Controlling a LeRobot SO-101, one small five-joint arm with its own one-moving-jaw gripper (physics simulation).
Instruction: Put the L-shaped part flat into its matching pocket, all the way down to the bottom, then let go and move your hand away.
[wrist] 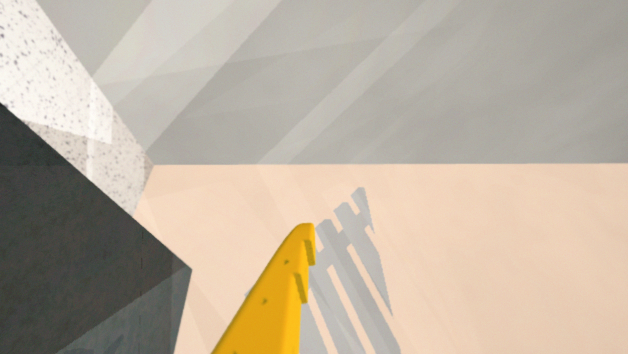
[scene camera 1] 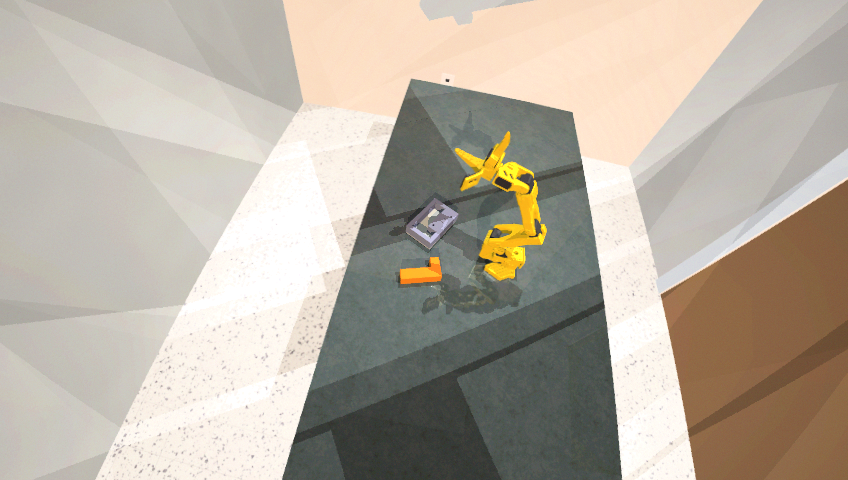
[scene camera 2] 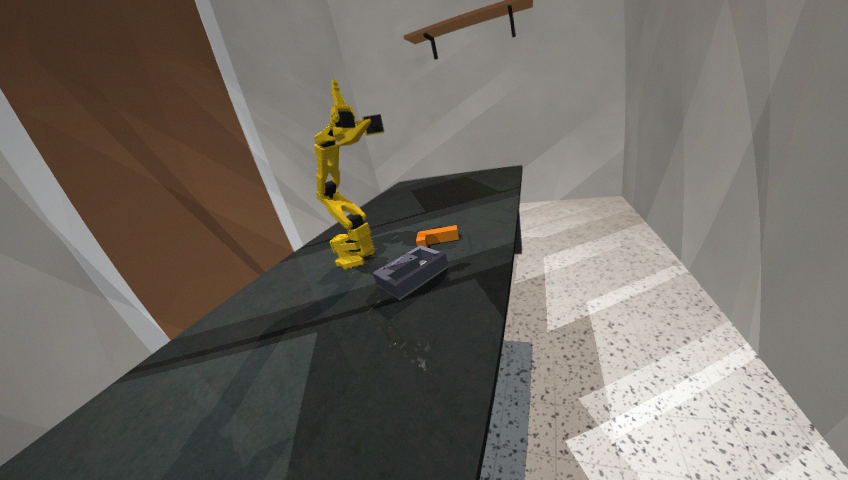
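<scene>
An orange L-shaped part (scene camera 1: 432, 273) rests on the table; in the wrist view the orange L-shaped part is out of frame. Also there: a grey pocket block (scene camera 2: 402, 276), visible in scene camera 1 too as the grey pocket block (scene camera 1: 436, 218).
</scene>
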